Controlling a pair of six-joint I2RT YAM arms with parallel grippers.
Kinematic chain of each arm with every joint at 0, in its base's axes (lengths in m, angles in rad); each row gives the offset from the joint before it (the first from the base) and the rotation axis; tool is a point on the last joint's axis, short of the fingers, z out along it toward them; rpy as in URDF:
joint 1: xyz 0 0 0.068 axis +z
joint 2: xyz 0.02 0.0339 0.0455 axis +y
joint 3: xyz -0.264 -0.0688 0 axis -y
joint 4: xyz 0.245 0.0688 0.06 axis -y
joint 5: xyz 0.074 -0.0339 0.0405 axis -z
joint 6: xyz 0.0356 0 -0.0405 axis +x
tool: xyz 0 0 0 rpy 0 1.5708 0
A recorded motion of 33 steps. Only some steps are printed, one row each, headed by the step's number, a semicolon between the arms.
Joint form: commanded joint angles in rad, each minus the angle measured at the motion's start. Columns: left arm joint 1, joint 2, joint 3, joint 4, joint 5, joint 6; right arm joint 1, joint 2, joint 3, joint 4, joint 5, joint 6.
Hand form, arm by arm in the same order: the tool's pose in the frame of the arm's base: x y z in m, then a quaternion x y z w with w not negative. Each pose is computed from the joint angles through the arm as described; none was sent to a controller.
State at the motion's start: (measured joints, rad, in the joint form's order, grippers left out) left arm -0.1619 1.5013 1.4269 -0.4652 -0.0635 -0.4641; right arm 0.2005 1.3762 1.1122 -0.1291 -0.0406 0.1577
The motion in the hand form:
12: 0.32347 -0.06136 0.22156 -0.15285 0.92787 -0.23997 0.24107; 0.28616 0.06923 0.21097 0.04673 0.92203 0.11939 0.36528
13: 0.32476 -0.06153 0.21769 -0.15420 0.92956 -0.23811 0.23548; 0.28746 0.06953 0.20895 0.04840 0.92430 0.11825 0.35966
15: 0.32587 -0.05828 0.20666 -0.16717 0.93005 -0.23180 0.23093; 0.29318 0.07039 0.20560 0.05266 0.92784 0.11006 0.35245
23: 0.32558 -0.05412 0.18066 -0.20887 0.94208 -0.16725 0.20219; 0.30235 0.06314 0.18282 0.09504 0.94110 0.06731 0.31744
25: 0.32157 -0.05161 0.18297 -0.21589 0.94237 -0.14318 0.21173; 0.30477 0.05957 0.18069 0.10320 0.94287 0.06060 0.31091
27: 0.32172 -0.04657 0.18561 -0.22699 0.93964 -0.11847 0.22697; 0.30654 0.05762 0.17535 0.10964 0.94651 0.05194 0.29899
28: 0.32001 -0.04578 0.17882 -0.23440 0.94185 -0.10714 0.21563; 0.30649 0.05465 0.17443 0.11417 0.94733 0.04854 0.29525
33: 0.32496 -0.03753 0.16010 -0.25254 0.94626 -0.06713 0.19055; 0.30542 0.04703 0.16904 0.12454 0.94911 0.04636 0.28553
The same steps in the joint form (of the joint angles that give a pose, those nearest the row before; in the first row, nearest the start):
12: 0.0054 0.0769 -0.3668 0.0526 0.3534 -0.1157; 0.0342 0.0410 -0.2839 -0.0642 0.0190 0.1873
13: 0.0055 0.0893 -0.3669 0.0526 0.3534 -0.1158; 0.0342 0.0519 -0.2793 -0.0702 0.0192 0.1904
15: 0.0146 0.1078 -0.3898 0.0800 0.3428 -0.1279; 0.0342 0.0841 -0.2594 -0.0779 0.0329 0.1935
23: 0.0147 0.1661 -0.4083 0.0510 0.2262 -0.1618; 0.0128 0.1715 -0.2470 -0.1009 0.1050 0.2349
25: 0.0147 0.1462 -0.4190 0.0403 0.1726 -0.1618; 0.0006 0.1854 -0.2379 -0.1132 0.1112 0.2380
27: 0.0239 0.1370 -0.4191 0.0403 0.1159 -0.1618; -0.0056 0.2068 -0.2317 -0.1270 0.1204 0.2426
28: 0.0239 0.1491 -0.4282 0.0312 0.1005 -0.1709; -0.0148 0.2084 -0.2317 -0.1346 0.1219 0.2426
33: 0.0453 0.2167 -0.4176 0.0096 0.0482 -0.1710; -0.0394 0.2145 -0.2440 -0.1363 0.1128 0.2427

